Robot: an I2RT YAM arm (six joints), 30 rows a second.
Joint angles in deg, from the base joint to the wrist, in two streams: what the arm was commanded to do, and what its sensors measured. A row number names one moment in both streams.
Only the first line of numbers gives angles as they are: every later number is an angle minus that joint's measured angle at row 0.
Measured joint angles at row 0:
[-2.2, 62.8, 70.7, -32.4, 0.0, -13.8]
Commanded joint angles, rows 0 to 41:
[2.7, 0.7, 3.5, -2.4, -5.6, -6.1]
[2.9, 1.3, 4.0, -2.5, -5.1, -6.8]
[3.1, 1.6, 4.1, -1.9, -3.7, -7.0]
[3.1, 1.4, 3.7, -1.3, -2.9, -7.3]
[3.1, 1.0, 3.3, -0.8, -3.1, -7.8]
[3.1, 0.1, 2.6, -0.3, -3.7, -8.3]
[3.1, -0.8, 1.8, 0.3, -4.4, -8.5]
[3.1, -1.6, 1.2, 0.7, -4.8, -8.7]
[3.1, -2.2, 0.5, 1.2, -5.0, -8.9]
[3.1, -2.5, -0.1, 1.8, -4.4, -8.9]
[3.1, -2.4, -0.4, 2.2, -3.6, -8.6]
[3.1, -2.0, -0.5, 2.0, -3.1, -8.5]
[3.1, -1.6, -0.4, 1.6, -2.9, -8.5]
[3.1, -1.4, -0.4, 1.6, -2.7, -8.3]
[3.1, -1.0, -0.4, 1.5, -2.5, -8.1]
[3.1, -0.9, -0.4, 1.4, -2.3, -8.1]
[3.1, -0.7, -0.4, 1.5, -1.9, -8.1]
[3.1, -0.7, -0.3, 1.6, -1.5, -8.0]
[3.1, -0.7, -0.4, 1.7, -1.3, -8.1]
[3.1, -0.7, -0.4, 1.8, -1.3, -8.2]
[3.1, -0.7, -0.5, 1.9, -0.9, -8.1]
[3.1, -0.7, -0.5, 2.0, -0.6, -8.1]
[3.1, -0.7, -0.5, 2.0, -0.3, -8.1]
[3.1, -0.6, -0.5, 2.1, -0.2, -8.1]
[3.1, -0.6, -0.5, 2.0, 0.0, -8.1]
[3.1, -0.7, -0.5, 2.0, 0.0, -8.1]
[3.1, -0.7, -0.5, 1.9, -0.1, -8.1]
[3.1, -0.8, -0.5, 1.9, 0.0, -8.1]
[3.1, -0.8, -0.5, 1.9, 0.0, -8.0]
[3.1, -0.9, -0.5, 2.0, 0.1, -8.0]
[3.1, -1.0, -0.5, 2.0, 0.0, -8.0]
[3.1, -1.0, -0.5, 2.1, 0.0, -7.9]
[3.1, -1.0, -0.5, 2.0, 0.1, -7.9]
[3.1, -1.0, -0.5, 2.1, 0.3, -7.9]
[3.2, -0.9, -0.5, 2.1, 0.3, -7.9]
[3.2, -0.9, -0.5, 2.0, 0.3, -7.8]
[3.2, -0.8, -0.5, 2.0, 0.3, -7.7]
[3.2, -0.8, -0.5, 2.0, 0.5, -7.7]
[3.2, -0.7, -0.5, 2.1, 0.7, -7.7]
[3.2, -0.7, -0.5, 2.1, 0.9, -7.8]
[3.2, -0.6, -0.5, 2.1, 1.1, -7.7]
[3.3, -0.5, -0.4, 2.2, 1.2, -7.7]
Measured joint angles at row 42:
[2.8, -0.8, 0.1, 1.5, -0.3, -7.1]
